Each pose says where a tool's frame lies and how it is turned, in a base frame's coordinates. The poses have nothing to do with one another.
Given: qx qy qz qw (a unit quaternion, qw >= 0); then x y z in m.
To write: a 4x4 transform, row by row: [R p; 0 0 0 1], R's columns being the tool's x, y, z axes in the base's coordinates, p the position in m. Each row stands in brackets. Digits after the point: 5 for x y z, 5 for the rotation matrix.
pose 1, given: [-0.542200 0.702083 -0.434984 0.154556 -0.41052 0.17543 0.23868]
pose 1, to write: [[-0.36426 -0.62688 0.68872 -0.41052], [-0.89580 0.03362 -0.44319 0.17543], [0.25467 -0.77839 -0.57380 0.23868], [0 0 0 1]]
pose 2, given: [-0.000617 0.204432 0.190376 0.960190 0.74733 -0.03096 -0.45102]
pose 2, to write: [[0.84393 -0.36585 0.39235 0.74733], [0.36534 0.92751 0.07902 -0.03096], [-0.39282 0.07665 0.91641 -0.45102], [0 0 0 1]]
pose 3, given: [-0.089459 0.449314 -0.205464 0.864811 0.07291 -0.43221 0.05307]
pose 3, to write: [[0.51180 0.27498 0.81390 0.07291], [-0.43577 0.89956 -0.02991 -0.43221], [-0.74038 -0.33937 0.58023 0.05307], [0 0 0 1]]
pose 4, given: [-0.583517 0.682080 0.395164 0.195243 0.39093 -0.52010 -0.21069]
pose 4, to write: [[-0.24278 -0.95032 -0.19483 0.39093], [-0.64170 0.00671 0.76692 -0.52010], [-0.72751 0.31121 -0.61145 -0.21069], [0 0 0 1]]
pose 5, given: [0.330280 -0.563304 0.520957 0.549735 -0.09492 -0.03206 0.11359]
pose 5, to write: [[-0.17741 -0.94487 -0.27521 -0.09492], [0.20068 0.23904 -0.95005 -0.03206], [0.96346 -0.22378 0.14721 0.11359], [0 0 0 1]]
